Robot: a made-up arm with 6 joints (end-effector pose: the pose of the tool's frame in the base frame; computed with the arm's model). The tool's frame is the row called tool.
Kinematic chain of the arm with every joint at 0, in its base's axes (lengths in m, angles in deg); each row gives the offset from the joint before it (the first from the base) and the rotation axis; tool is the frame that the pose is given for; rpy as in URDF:
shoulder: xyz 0 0 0.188 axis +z
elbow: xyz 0 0 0 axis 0.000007 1 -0.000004
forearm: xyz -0.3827 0 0.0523 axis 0.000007 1 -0.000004
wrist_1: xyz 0.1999 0 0.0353 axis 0.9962 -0.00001 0.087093
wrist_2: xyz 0 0 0 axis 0.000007 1 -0.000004
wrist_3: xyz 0.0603 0 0.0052 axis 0.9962 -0.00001 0.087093
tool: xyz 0 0 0 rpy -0.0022 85.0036 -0.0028
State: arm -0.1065 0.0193 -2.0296 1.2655 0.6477 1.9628
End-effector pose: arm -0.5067 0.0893 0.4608 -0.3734 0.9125 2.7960
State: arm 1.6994 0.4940 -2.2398 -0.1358 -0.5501 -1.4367
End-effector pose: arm 0.0503 -0.4224 0.6480 0.8107 -0.0222 0.1100
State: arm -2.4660 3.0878 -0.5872 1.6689 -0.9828 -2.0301
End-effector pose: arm -0.2010 -0.0969 -0.0102 -1.4289 -1.3530 -0.8045
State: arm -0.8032 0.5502 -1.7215 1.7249 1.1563 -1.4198
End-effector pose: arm -0.1372 0.2210 0.6563 -0.9078 0.6798 -0.2663
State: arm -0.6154 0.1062 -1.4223 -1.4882 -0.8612 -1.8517
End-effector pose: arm -0.2643 0.2428 0.5225 0.3316 1.0394 2.2207
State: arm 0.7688 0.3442 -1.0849 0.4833 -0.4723 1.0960
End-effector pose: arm -0.1351 -0.1485 0.5835 0.3921 0.2687 2.2345
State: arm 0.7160 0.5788 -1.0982 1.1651 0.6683 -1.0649
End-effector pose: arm -0.0893 -0.0319 0.5859 -0.9556 1.0096 0.9888
